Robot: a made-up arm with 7 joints.
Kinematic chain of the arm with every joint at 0, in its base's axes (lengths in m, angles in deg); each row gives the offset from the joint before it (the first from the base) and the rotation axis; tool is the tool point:
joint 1: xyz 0 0.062 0 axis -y
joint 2: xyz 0 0.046 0 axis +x
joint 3: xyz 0 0 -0.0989 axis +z
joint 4: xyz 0 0 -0.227 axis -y
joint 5: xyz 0 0 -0.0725 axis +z
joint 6: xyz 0 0 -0.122 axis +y
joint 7: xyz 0 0 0 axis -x
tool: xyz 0 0 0
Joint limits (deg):
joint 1: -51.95..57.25
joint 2: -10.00..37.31
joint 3: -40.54..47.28
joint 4: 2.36..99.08
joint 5: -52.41..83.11
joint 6: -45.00..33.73
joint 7: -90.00..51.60
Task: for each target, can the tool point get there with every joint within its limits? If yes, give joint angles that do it. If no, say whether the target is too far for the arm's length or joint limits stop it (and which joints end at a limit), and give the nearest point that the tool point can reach.
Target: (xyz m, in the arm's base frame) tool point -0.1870 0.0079 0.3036
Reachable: no: joint limits stop it (at a limit: joint 1, joint 2, joint 3, joint 4) | nearest point -0.1219 -0.0662 -0.2808 | short by 0.593 m
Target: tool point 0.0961 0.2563 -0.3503
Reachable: yes | joints -15.95 18.07 13.33 85.52 -29.90 25.92 -6.74
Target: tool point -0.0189 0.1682 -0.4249
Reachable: yes | joints -28.23 9.14 -0.44 71.37 -36.58 -10.88 -12.17
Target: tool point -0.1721 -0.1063 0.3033
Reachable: no: joint limits stop it (at a limit: joint 1, joint 2, joint 3, joint 4) | nearest point 0.3052 -0.0662 -0.0228 | short by 0.579 m
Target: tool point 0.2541 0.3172 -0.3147
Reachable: yes | joints 14.49 32.27 -6.72 60.01 32.88 11.23 36.91
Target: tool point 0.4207 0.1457 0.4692
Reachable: no: too far | nearest point 0.3362 0.2121 0.0121 | short by 0.470 m
